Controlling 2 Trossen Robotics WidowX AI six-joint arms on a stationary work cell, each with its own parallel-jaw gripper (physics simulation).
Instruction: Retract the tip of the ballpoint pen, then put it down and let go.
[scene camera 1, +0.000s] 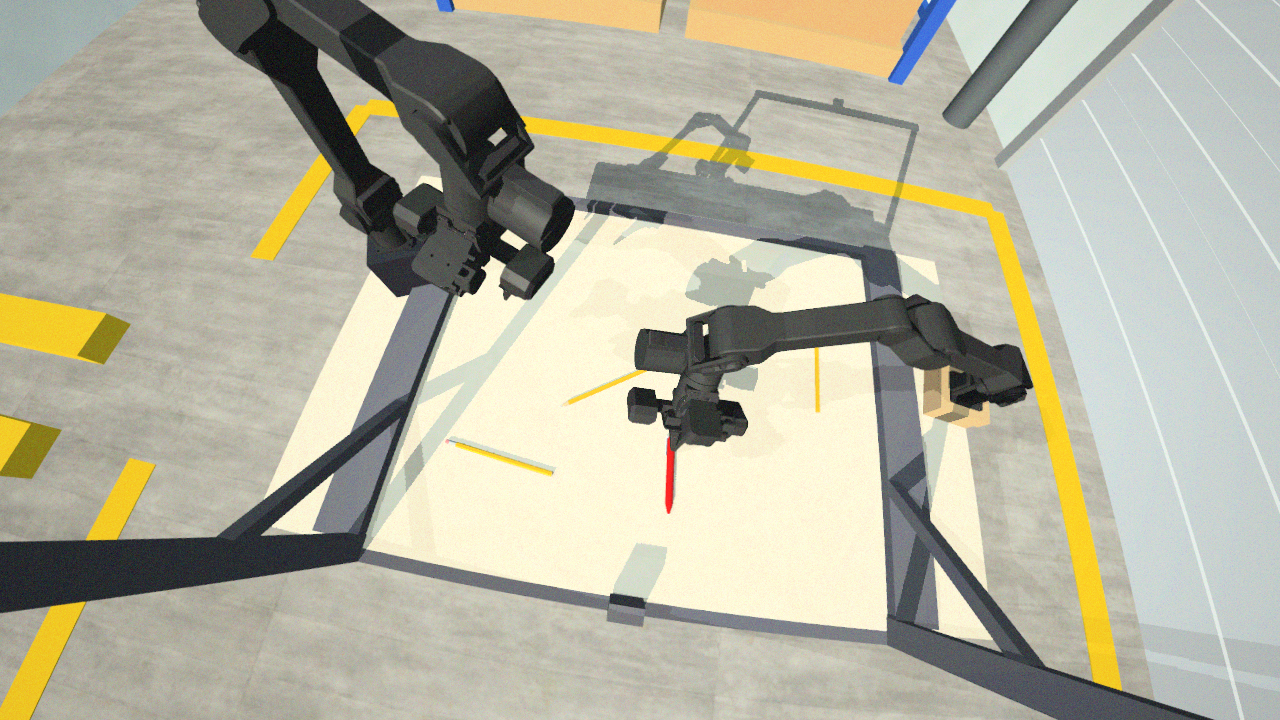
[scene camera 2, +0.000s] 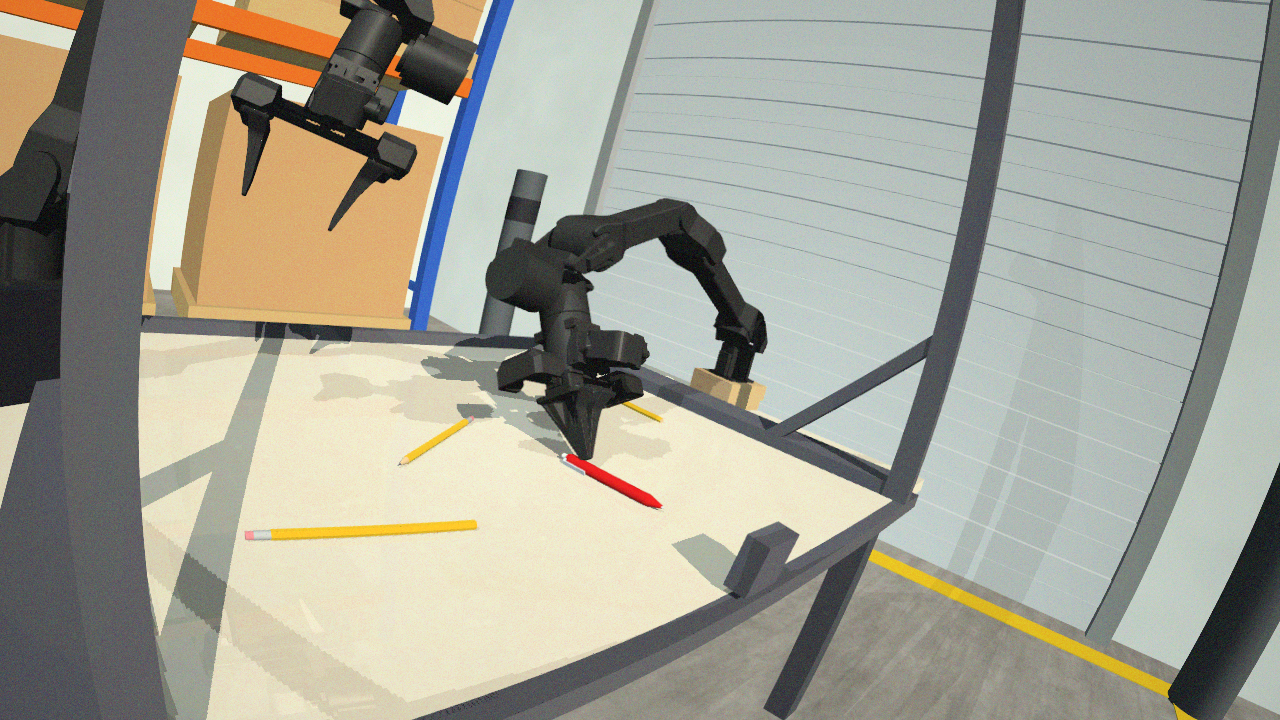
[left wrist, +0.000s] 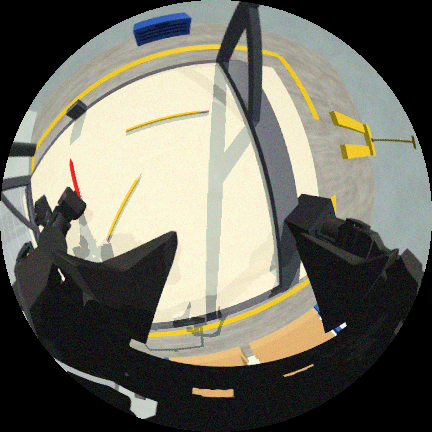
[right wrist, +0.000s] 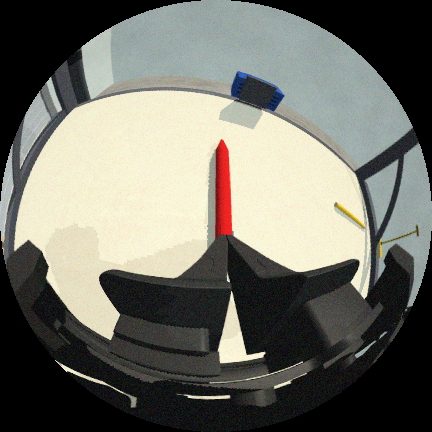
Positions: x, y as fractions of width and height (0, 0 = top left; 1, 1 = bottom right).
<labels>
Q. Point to a red ballpoint pen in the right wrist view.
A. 0.52, 0.41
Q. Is the left gripper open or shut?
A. Open.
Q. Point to the right gripper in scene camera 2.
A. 0.46, 0.64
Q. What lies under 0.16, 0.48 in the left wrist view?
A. The right gripper.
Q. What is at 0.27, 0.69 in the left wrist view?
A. The left gripper.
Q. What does the left gripper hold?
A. Nothing.
</labels>
